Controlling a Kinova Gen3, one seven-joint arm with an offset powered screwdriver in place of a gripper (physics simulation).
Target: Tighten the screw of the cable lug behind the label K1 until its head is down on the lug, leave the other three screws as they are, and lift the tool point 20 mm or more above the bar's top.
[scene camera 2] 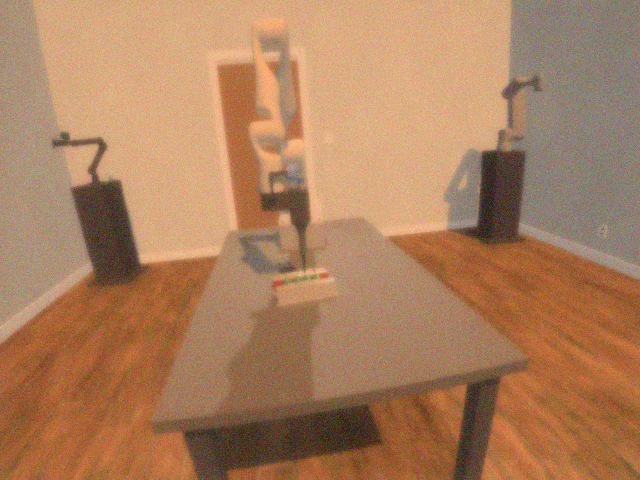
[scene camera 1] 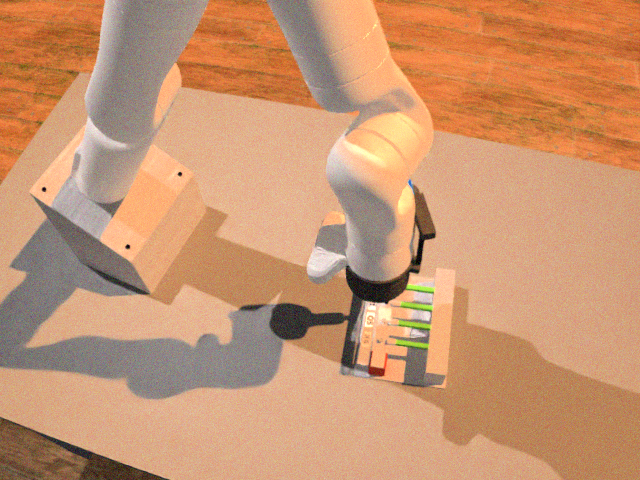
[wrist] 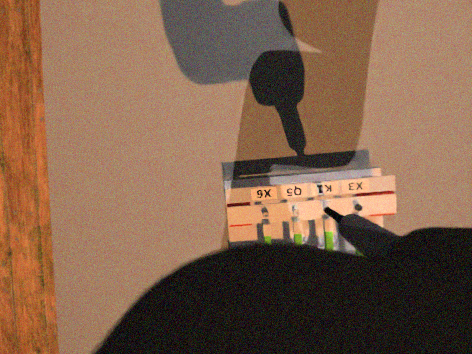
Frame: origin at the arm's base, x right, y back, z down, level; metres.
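Seen in the pictures: hand, tool point: (scene camera 2: 305,272) (scene camera 1: 386,302) (wrist: 326,210); arm's base, link origin: (scene camera 1: 104,176).
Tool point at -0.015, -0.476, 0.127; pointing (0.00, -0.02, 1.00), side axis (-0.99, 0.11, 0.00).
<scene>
Offsets run from my tool point to a thing's top centre, as dx, dy, dz. "pt": to the spot under its first point. Level surfaces: height alone.
The powered screwdriver (wrist: 357,230) (scene camera 2: 302,237) points down at the terminal bar @(pt +0.088, -0.018, +0.004) (wrist: 241,214). In the wrist view its dark bit ends at the screw spot behind the label K1 @(+0.005, +0.022, +0.003) (wrist: 325,188); the bit covers most of that screw, and whether its head is down on the lug cannot be told. Contact between bit and screw is not clear either. The screws behind X3 @(-0.031, +0.007, -0.005) (wrist: 357,206), Q5 @(+0.032, -0.006, -0.004) (wrist: 295,211) and X6 @(+0.063, -0.013, -0.004) (wrist: 265,212) show beside it. In scene camera 1 the wrist's black ring (scene camera 1: 377,286) hides the bit and the K1 screw. The tool has no fingers.
Green cables @(pt +0.053, -0.061, -0.004) (scene camera 1: 413,344) (wrist: 328,241) run from the lugs to a pale upright block @(+0.008, -0.038, -0.005) (scene camera 1: 442,325) (scene camera 2: 307,295). A red-sided end block (scene camera 1: 377,364) stands at the bar's end. The arm's base box (scene camera 1: 170,232) stands on the table @(dz +0.045) (scene camera 1: 289,428). Two pedestals (scene camera 2: 105,232) (scene camera 2: 500,196) stand beyond the table.
</scene>
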